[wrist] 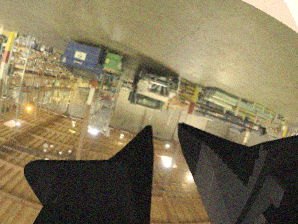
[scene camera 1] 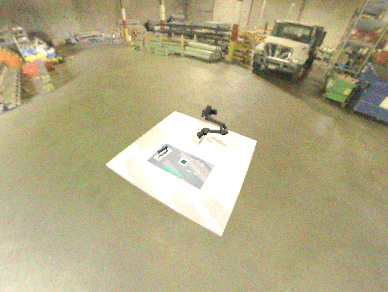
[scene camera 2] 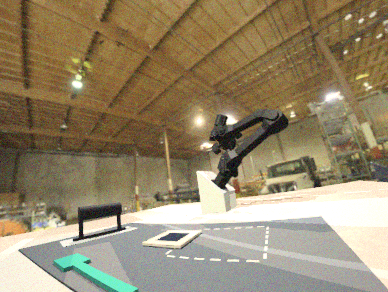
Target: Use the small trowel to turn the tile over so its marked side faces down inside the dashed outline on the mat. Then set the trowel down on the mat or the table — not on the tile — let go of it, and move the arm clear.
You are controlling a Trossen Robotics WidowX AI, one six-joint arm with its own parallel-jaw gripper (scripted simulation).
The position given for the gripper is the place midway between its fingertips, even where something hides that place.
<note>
In view: the gripper [wrist: 164, 129] and a dark mat [scene camera 2: 304, 247].
</note>
